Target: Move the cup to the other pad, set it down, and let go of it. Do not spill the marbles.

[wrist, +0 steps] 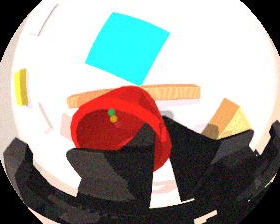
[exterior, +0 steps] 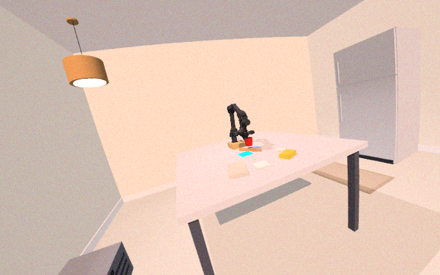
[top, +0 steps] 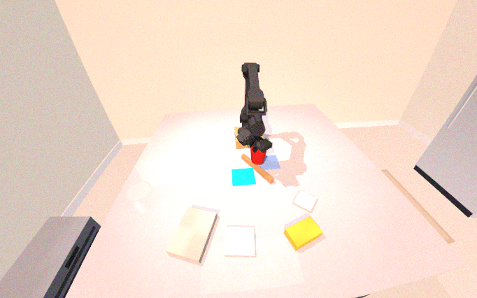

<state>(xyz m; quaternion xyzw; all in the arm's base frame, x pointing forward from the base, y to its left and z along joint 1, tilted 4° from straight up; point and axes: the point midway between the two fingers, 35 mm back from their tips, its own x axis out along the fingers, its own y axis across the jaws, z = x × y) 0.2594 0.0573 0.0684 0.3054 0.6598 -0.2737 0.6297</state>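
My gripper tip is now 8 cm short of the cyan pad, 4 cm to the left of it and 9 cm above it. The rest, counted from my gripper tip: wooden stick 3 cm ahead, 2 cm to the left, 8 cm below; then pale blue pad 2 cm behind, 8 cm to the left, 9 cm below; then red cup 2 cm ahead, 2 cm to the left.
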